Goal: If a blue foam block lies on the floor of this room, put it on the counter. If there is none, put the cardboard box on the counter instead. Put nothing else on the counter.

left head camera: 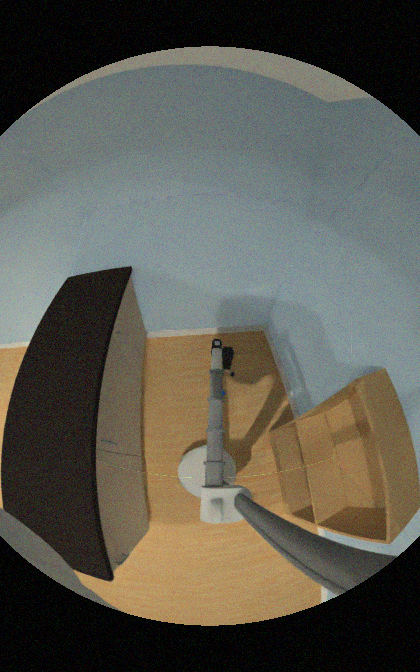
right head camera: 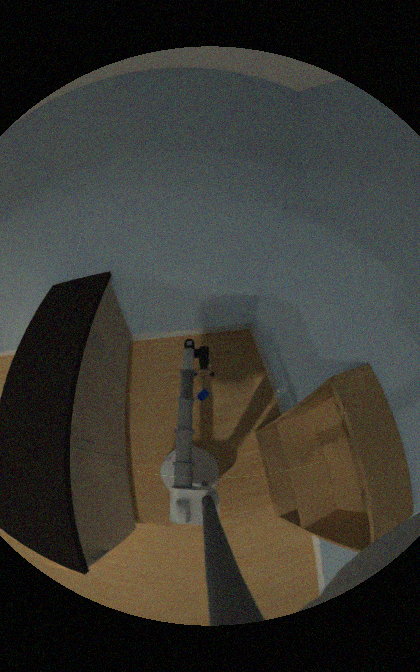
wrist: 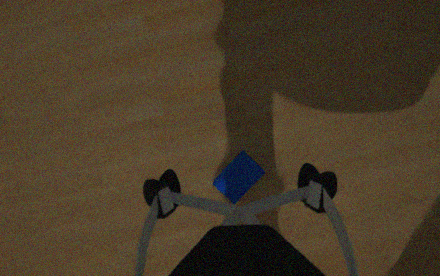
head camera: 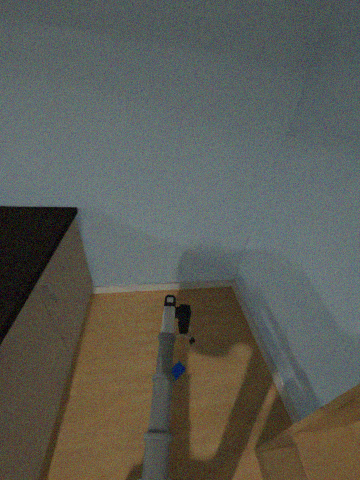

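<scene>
A small blue block (head camera: 178, 370) (left head camera: 223, 393) (right head camera: 203, 395) (wrist: 239, 176) lies on the wooden floor, turned at an angle, partly hidden by the arm in the left head camera view. My gripper (right head camera: 203, 373) (wrist: 238, 182) is open and empty, pointing down above the floor. In the wrist view the block shows between the two spread fingertips, slightly ahead of the line joining them; the fingers do not touch it. The counter (head camera: 30, 250) (left head camera: 65, 400) (right head camera: 45, 400) has a black top and stands to the left. The cardboard box does not show in these views.
An open wooden shelf unit (left head camera: 400, 465) (right head camera: 390, 465) stands at the right, by the wall. A blue wall (head camera: 150, 240) with a pale skirting closes off the far end. The arm reaches out between counter and shelf unit, and shadows fall across the floor.
</scene>
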